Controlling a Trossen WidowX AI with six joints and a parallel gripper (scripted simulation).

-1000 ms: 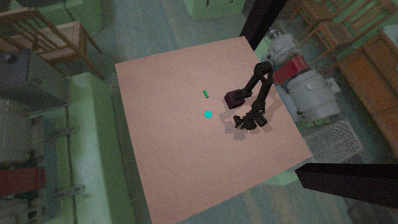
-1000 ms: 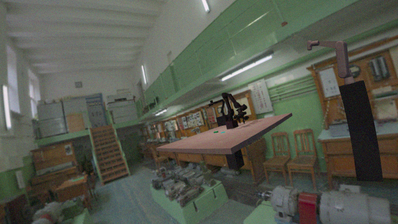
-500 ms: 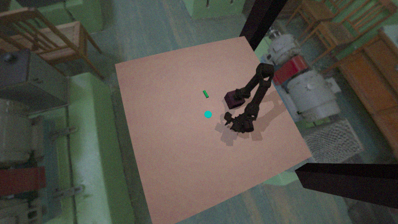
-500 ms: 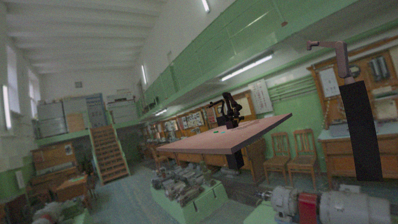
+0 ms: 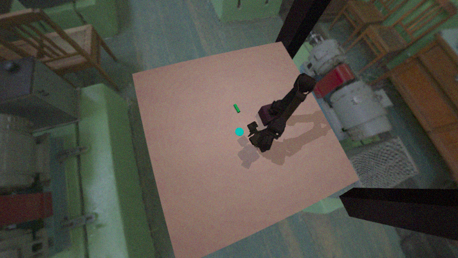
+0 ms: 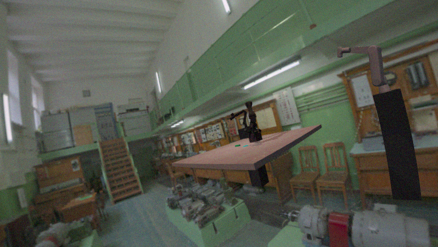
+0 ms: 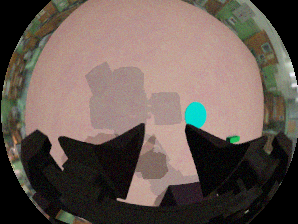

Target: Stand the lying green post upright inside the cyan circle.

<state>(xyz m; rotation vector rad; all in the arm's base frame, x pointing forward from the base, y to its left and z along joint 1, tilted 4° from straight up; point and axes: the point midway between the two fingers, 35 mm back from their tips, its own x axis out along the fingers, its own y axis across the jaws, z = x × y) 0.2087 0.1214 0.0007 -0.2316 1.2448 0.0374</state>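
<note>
My gripper tip is now 30 mm past the green post, 260 mm to the left of it and 60 mm above it. The rest, counted from my gripper tip: cyan circle (20 mm ahead, 90 mm to the right, 70 mm below).
</note>
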